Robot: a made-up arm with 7 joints. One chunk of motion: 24 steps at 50 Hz.
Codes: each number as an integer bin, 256 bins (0 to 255) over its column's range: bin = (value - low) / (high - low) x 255, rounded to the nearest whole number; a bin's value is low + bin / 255 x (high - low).
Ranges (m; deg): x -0.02..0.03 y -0.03..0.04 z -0.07..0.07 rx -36..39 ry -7..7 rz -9..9
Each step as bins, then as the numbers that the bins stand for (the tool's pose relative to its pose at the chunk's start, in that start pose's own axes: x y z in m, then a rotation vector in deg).
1 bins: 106 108 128 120 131 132
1 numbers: 0.0008 -0.0004 0.0003 -0.71 0.19 0.32
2 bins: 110 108 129 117 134 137
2 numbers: 0.0016 -0.0004 0.0008 -1.59 0.36 0.67
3 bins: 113 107 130 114 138 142
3 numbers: 0.0022 -0.0006 0.0014 -2.47 0.58 1.02
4 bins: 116 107 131 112 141 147
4 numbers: 0.0027 -0.0006 0.0019 -3.06 0.74 1.38
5 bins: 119 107 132 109 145 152
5 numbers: 0.0033 -0.0006 0.0025 -3.94 0.96 1.73
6 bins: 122 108 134 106 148 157
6 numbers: 0.0039 -0.0004 0.0036 -4.82 1.13 2.08
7 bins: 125 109 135 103 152 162
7 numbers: 0.0045 -0.0001 0.0041 -5.71 1.35 2.44
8 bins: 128 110 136 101 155 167
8 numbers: 0.0051 0.0002 0.0047 -6.29 1.51 2.79
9 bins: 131 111 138 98 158 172
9 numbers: 0.0057 0.0005 0.0058 -7.18 1.67 3.14
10 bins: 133 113 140 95 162 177
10 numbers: 0.0061 0.0010 0.0069 -8.06 1.89 3.49
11 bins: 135 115 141 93 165 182
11 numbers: 0.0065 0.0016 0.0074 -8.65 2.06 3.85
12 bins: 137 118 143 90 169 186
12 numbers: 0.0069 0.0024 0.0085 -9.53 2.28 4.13
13 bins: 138 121 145 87 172 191
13 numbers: 0.0071 0.0032 0.0096 -10.41 2.44 4.48
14 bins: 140 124 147 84 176 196
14 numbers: 0.0075 0.0040 0.0107 -11.29 2.66 4.84
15 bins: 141 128 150 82 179 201
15 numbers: 0.0076 0.0051 0.0124 -11.88 2.83 5.19
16 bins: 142 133 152 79 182 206
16 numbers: 0.0078 0.0065 0.0135 -12.76 2.99 5.54
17 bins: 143 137 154 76 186 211
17 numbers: 0.0080 0.0076 0.0145 -13.65 3.21 5.89
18 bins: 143 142 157 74 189 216
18 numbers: 0.0080 0.0090 0.0162 -14.24 3.38 6.25
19 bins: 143 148 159 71 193 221
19 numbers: 0.0080 0.0106 0.0173 -15.12 3.60 6.60
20 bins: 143 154 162 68 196 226
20 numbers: 0.0080 0.0123 0.0189 -16.00 3.76 6.95
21 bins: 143 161 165 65 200 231
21 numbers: 0.0080 0.0142 0.0206 -16.88 3.98 7.31
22 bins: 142 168 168 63 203 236
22 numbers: 0.0078 0.0161 0.0222 -17.47 4.15 7.66
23 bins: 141 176 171 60 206 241
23 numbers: 0.0076 0.0183 0.0239 -18.35 4.31 8.01
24 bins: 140 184 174 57 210 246
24 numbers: 0.0075 0.0205 0.0255 -19.24 4.53 8.36
